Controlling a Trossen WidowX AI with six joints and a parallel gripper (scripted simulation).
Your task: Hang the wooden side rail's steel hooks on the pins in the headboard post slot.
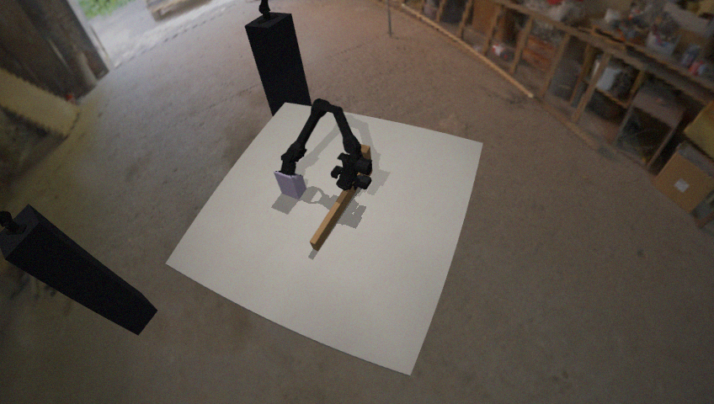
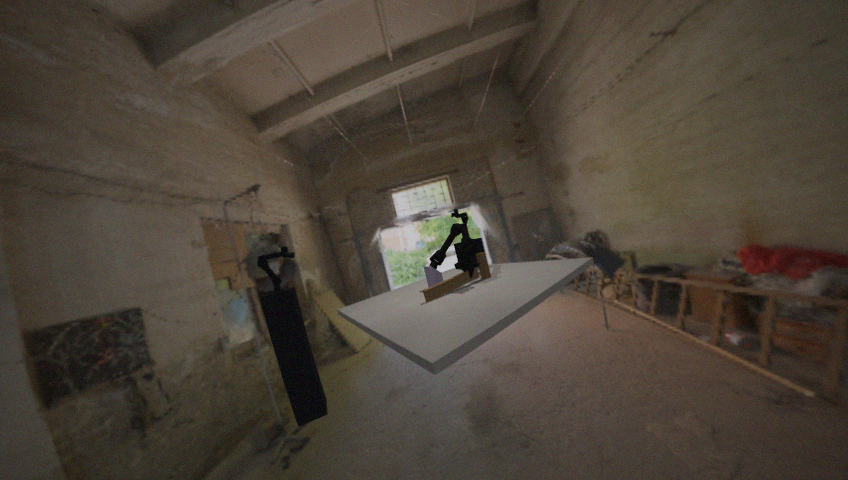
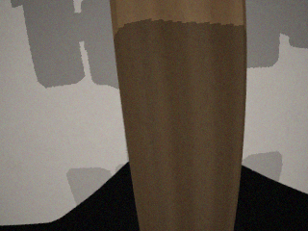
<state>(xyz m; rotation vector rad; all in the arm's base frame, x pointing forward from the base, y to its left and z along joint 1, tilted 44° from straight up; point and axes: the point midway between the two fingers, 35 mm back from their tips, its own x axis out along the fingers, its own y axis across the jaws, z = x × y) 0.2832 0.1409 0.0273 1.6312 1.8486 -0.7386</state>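
Now: the headboard post 10 mm behind my gripper tip, 140 mm to the left of it and 40 mm above it.
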